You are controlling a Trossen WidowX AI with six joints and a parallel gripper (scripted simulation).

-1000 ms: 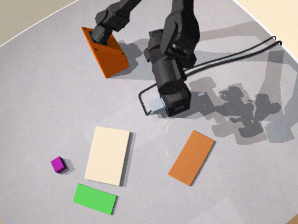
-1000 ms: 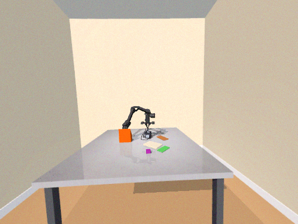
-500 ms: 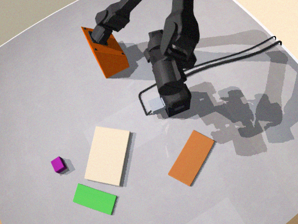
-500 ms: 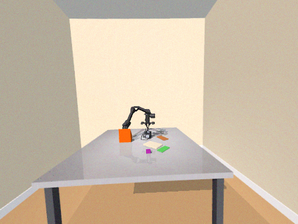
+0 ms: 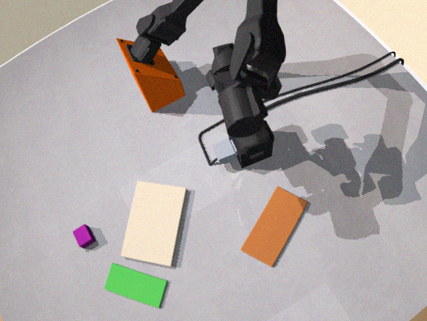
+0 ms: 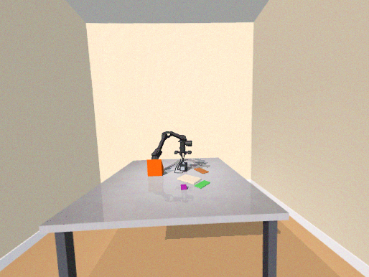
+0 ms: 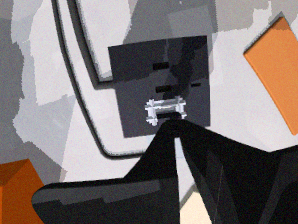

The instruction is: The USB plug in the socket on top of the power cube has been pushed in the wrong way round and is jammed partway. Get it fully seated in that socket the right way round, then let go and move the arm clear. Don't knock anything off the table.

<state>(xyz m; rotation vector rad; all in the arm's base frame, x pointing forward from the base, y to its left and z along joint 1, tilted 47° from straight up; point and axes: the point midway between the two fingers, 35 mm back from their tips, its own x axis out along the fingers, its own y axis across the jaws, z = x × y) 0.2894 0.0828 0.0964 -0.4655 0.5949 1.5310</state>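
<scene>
The white-framed socket lies 5 cm below my gripper tip. Also, from my gripper tip: dark USB plug (2 cm below); then orange plastic piece (19 cm ahead, 12 cm below, 2 cm to the right); then cream slab (26 cm to the right, 11 cm below, 7 cm ahead).
</scene>
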